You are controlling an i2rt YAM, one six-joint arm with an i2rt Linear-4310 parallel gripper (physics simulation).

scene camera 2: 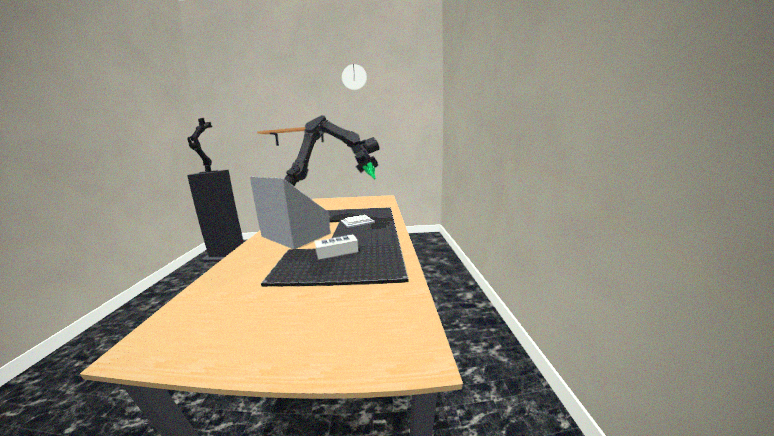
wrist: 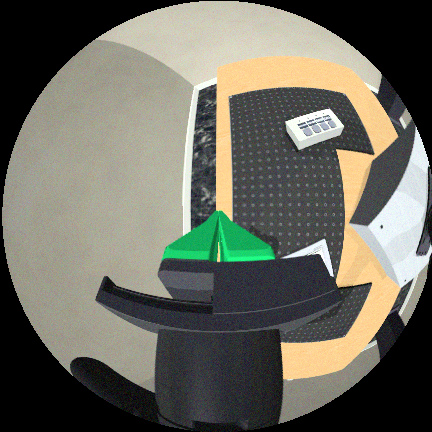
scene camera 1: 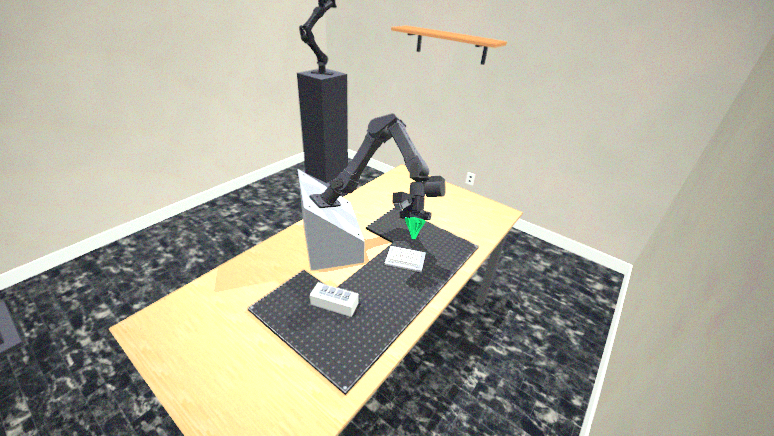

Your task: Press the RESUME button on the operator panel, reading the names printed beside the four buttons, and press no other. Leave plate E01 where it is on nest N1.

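Where they show: gripper, fingertip midpoint: (scene camera 2: 374,179) (wrist: 218,215) (scene camera 1: 413,239); arm's base, origin of the base link: (scene camera 2: 284,191) (scene camera 1: 325,201).
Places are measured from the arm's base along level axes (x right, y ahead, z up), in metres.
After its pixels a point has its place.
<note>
The operator panel (scene camera 1: 333,304) {x 0.263, y 0.302, z -0.192 m} (scene camera 2: 337,249) {x 0.269, y 0.290, z -0.202 m} (wrist: 320,137) {x 0.202, y 0.275, z -0.204 m} is a white box on the dark perforated board, with four grey buttons in a row on top. The names printed beside the buttons are too small to read. The white plate (scene camera 1: 405,258) {x -0.130, y 0.349, z -0.205 m} (scene camera 2: 357,220) {x -0.106, y 0.342, z -0.204 m} lies flat on the board; in the wrist view the plate (wrist: 322,252) {x -0.096, y 0.291, z -0.218 m} is partly hidden behind the gripper. The nest under it cannot be made out. My gripper (scene camera 1: 414,237) {x -0.002, y 0.450, z 0.035 m} (scene camera 2: 374,177) {x -0.002, y 0.450, z 0.035 m} (wrist: 218,215) {x -0.002, y 0.450, z 0.035 m} is shut with its green fingertips together and nothing between them. It hangs well above the board near the plate, away from the panel.
The dark board (scene camera 1: 346,346) {x 0.342, y 0.441, z -0.230 m} (scene camera 2: 379,265) {x 0.358, y 0.455, z -0.232 m} (wrist: 280,185) {x 0.074, y 0.409, z -0.229 m} lies on the wooden table (scene camera 1: 216,352) {x 0.633, y 0.123, z -0.243 m} (scene camera 2: 281,335) {x 0.680, y 0.204, z -0.243 m}. A grey wedge-shaped arm base (scene camera 1: 333,241) {x 0.084, y 0.129, z -0.098 m} (scene camera 2: 276,211) {x 0.111, y -0.009, z -0.073 m} (wrist: 395,215) {x -0.002, y 0.141, z -0.073 m} stands beside it. A second arm stands on a dark pedestal (scene camera 1: 324,124) (scene camera 2: 216,211) behind the table. A shelf (scene camera 1: 449,36) hangs on the wall.
</note>
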